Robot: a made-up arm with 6 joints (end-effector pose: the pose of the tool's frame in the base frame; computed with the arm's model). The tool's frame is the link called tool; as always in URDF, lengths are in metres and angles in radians. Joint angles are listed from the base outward.
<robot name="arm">
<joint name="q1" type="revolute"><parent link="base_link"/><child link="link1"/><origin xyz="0 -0.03 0.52" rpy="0 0 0"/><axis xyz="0 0 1"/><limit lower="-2.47" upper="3.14"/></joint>
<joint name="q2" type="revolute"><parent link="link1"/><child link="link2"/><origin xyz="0.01 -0.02 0.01" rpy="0 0 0"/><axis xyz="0 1 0"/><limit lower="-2.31" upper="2.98"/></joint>
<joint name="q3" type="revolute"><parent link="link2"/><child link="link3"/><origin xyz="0.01 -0.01 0.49" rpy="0 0 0"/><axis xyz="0 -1 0"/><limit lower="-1.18" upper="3.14"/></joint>
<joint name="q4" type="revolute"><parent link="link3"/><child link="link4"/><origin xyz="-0.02 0.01 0" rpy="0 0 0"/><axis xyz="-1 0 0"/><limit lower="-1.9" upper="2.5"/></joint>
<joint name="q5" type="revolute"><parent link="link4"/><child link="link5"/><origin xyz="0.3 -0.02 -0.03" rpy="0 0 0"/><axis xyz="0 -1 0"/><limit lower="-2.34" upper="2.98"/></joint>
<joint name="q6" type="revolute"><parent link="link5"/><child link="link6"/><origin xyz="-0.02 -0.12 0.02" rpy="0 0 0"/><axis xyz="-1 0 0"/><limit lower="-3.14" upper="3"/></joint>
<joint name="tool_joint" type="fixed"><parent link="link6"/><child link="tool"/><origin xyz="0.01 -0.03 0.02" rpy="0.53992 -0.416 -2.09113"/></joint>
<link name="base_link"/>
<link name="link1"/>
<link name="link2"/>
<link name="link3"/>
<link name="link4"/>
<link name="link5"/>
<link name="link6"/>
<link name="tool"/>
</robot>
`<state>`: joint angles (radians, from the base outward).
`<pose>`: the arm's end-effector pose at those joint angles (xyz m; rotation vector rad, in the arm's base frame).
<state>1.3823 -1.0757 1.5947 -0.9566 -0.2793 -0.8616</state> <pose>-0.0061 -0.6300 1.0318 1.9616 0.7130 1.1201</pose>
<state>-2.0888 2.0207 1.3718 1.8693 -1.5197 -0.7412</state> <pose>-0.3777 -0.7194 0.2685 1.8746 -1.1590 0.5252</pose>
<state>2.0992 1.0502 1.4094 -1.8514 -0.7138 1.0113</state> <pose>-0.3926 0.6419 0.7438 0.5433 0.5212 0.7638</pose>
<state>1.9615 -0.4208 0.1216 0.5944 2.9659 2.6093</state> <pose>0.1026 0.0724 1.1441 -0.5052 -0.3811 2.7152</pose>
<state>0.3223 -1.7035 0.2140 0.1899 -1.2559 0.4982</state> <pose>-0.5248 -0.3895 0.7733 0.2967 -1.5843 -1.8065</pose>
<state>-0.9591 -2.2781 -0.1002 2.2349 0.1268 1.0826</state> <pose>-0.2736 0.5048 0.3824 1.4141 -0.0077 -0.3122</pose>
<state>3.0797 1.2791 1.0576 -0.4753 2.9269 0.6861</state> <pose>-0.7133 0.1292 0.4590 1.3353 1.0087 -1.5102</pose>
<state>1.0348 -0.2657 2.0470 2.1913 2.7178 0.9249</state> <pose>-0.2039 -0.3864 1.0900 -0.3982 0.8067 -0.9465</pose>
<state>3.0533 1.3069 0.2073 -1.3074 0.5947 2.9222</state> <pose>-0.5051 0.0337 0.3594 1.3576 -2.2279 1.4723</pose>
